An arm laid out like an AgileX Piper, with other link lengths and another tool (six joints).
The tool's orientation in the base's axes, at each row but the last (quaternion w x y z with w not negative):
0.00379, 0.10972, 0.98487, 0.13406
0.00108, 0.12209, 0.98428, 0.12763
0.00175, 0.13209, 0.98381, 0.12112
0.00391, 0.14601, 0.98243, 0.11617
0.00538, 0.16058, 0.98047, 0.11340
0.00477, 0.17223, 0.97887, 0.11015
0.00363, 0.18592, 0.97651, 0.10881
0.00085, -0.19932, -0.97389, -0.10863
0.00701, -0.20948, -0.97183, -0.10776
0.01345, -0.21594, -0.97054, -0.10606
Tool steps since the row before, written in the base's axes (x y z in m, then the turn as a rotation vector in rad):
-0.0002, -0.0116, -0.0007, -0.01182, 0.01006, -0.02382
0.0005, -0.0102, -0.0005, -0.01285, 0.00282, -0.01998
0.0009, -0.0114, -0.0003, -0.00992, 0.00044, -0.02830
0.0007, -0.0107, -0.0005, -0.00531, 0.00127, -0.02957
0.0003, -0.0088, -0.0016, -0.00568, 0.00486, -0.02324
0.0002, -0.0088, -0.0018, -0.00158, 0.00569, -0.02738
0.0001, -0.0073, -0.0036, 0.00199, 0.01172, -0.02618
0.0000, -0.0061, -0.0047, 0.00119, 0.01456, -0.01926
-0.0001, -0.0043, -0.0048, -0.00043, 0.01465, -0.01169
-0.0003, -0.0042, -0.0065, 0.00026, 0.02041, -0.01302
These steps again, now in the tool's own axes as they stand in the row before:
-0.0023, -0.0111, -0.0024, 0.01320, 0.00060, 0.02518
-0.0030, -0.0096, -0.0021, 0.01257, -0.00547, 0.01961
-0.0038, -0.0105, -0.0024, 0.00888, -0.00892, 0.02722
-0.0038, -0.0099, -0.0019, 0.00467, -0.00712, 0.02884
-0.0031, -0.0084, -0.0004, 0.00632, -0.00251, 0.02345
-0.0032, -0.0084, -0.0001, 0.00263, -0.00127, 0.02786
-0.0029, -0.0074, 0.0020, 0.00154, 0.00575, 0.02813
-0.0026, -0.0065, 0.0033, 0.00369, 0.00945, 0.02194
-0.0019, -0.0049, 0.0038, 0.00565, 0.01043, 0.01452
-0.0019, -0.0051, 0.0055, 0.00732, 0.01555, 0.01705

